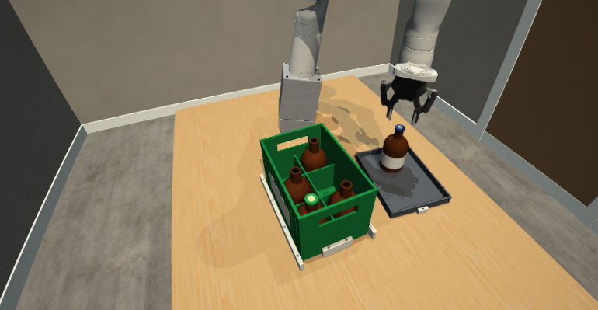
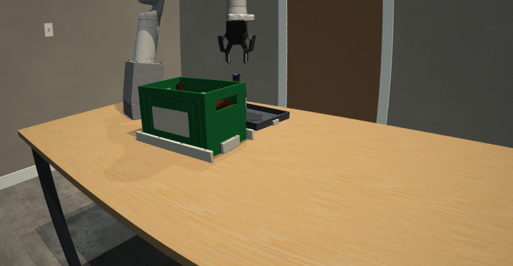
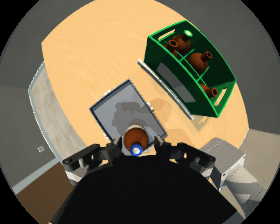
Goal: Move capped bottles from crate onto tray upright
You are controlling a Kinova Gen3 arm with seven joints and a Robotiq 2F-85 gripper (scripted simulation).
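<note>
The green crate is 260 mm to the right of my hand, 140 mm below it and 40 mm ahead of it. The rest, counted from my hand: dark tray (210 mm below, 30 mm ahead, 20 mm to the left).
</note>
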